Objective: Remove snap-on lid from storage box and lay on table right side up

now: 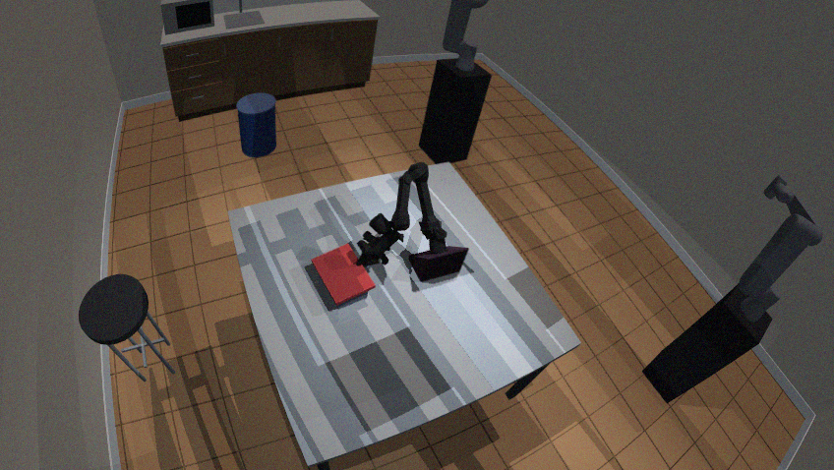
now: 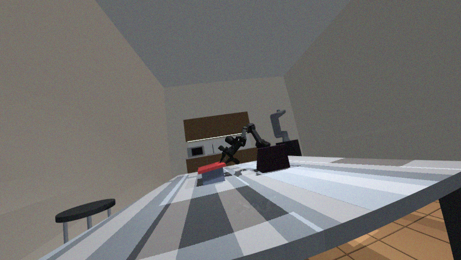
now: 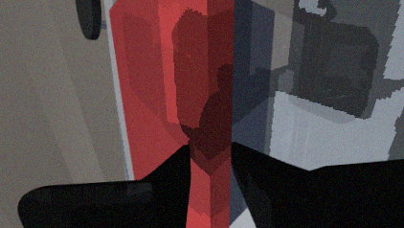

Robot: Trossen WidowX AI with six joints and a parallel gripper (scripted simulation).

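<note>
Right now my gripper tip is 80 mm short of the red lid. The rest, counted from my gripper tip: storage box: 80 mm ahead, 50 mm below.
</note>
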